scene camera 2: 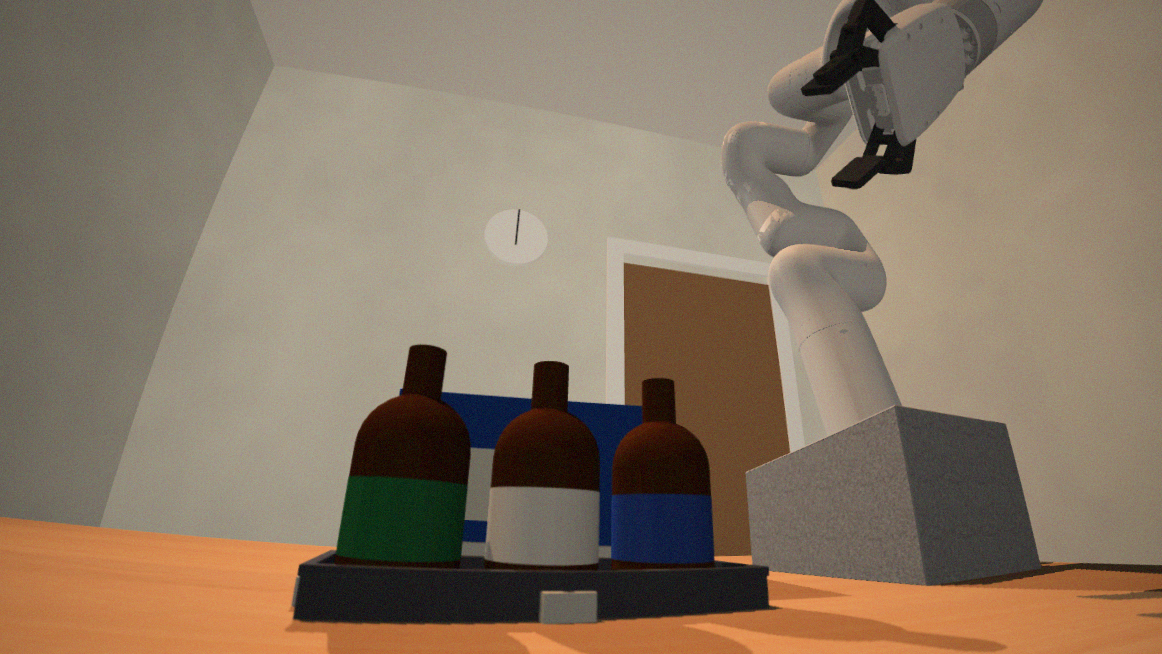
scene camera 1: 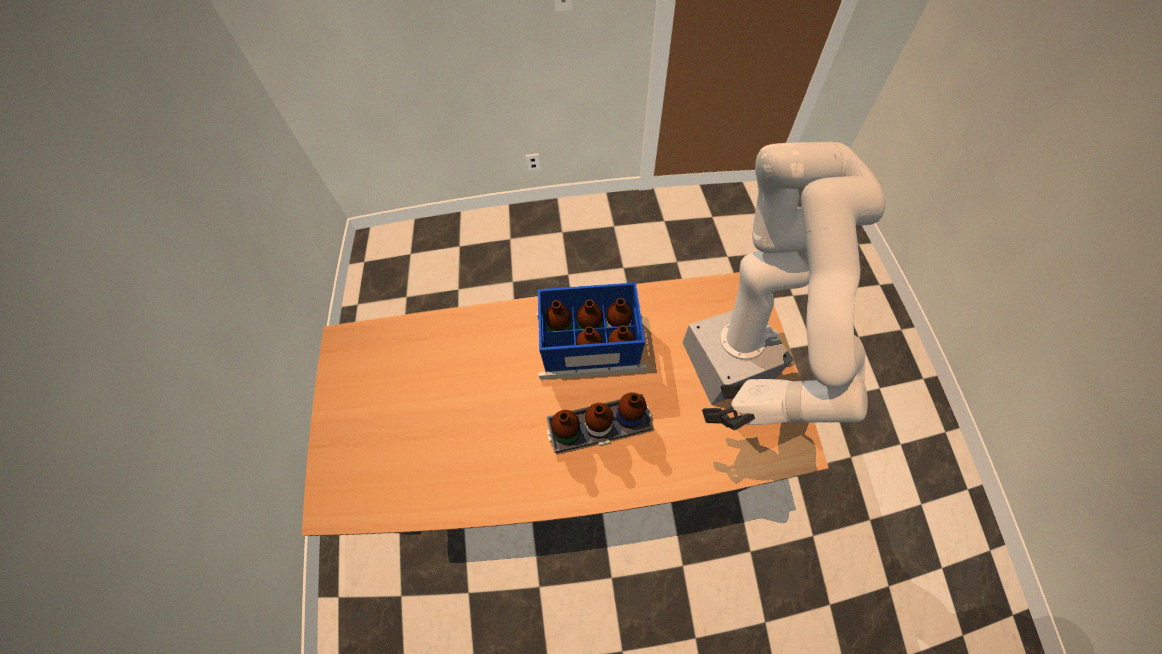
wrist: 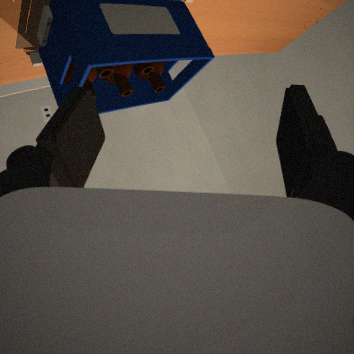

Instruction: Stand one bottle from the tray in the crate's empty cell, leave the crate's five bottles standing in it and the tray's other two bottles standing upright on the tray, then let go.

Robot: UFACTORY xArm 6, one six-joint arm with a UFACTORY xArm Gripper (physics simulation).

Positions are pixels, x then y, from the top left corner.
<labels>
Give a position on a pale strip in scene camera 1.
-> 633, 368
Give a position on a blue-labelled bottle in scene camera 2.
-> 661, 517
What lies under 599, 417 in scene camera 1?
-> A white-labelled bottle.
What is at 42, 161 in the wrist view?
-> My gripper.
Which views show the green-labelled brown bottle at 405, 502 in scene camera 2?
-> Scene camera 2 and scene camera 1 only.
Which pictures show my gripper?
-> Scene camera 2, scene camera 1 and the wrist view: all of them.
</labels>
